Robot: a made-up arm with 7 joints. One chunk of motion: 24 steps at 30 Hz.
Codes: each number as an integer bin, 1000 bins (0 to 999) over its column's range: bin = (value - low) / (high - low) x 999, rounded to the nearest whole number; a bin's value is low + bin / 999 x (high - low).
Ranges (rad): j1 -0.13..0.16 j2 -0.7..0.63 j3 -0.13..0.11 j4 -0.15..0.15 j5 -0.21..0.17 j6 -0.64..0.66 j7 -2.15..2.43
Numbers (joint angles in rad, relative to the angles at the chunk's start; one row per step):
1: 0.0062 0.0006 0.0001 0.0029 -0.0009 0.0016 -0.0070
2: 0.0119 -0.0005 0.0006 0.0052 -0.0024 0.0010 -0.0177
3: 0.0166 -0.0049 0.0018 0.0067 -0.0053 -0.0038 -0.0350
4: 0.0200 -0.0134 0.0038 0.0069 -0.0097 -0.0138 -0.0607
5: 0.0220 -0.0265 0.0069 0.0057 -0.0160 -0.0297 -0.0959
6: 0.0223 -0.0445 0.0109 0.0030 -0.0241 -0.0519 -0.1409
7: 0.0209 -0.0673 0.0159 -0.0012 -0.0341 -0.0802 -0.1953
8: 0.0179 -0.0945 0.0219 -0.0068 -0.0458 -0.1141 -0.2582
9: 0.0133 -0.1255 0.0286 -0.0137 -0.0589 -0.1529 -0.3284
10: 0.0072 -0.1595 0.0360 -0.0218 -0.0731 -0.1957 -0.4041
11: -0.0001 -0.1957 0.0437 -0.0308 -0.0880 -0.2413 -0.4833
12: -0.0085 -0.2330 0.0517 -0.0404 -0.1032 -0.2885 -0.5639
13: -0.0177 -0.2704 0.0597 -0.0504 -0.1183 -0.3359 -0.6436
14: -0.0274 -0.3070 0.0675 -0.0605 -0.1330 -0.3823 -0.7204
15: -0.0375 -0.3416 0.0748 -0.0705 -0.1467 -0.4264 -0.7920
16: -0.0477 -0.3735 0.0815 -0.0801 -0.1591 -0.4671 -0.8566
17: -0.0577 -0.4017 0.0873 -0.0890 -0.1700 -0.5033 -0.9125
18: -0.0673 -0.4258 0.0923 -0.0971 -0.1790 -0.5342 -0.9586
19: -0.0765 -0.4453 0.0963 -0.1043 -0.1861 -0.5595 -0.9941
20: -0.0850 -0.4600 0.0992 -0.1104 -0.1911 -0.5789 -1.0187
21: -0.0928 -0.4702 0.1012 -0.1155 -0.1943 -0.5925 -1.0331
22: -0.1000 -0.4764 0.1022 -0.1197 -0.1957 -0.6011 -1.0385
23: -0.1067 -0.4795 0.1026 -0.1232 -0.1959 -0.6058 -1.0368
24: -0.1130 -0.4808 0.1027 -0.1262 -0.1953 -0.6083 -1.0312
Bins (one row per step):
1: 469 526 542 509 550 493 467
2: 489 525 544 517 546 493 465
3: 505 522 549 522 538 489 461
4: 517 516 557 522 527 481 456
5: 524 506 570 518 510 469 448
6: 525 492 586 509 489 452 438
7: 520 475 607 496 462 430 426
8: 509 455 632 477 432 404 413
9: 494 432 660 454 397 374 397
10: 473 406 691 427 360 341 381
11: 447 379 723 397 321 306 364
12: 419 351 756 365 281 270 346
13: 387 323 790 332 241 234 329
14: 353 295 822 298 202 198 312
15: 319 269 852 265 166 164 296
16: 284 245 880 233 134 133 282
17: 249 224 905 203 105 105 270
18: 216 206 925 176 81 81 260
19: 184 191 942 152 63 62 252
20: 155 180 954 132 50 47 247
21: 128 173 962 115 41 37 244
22: 103 168 967 101 38 30 242
23: 80 166 968 89 37 26 243
24: 59 165 969 79 39 24 244

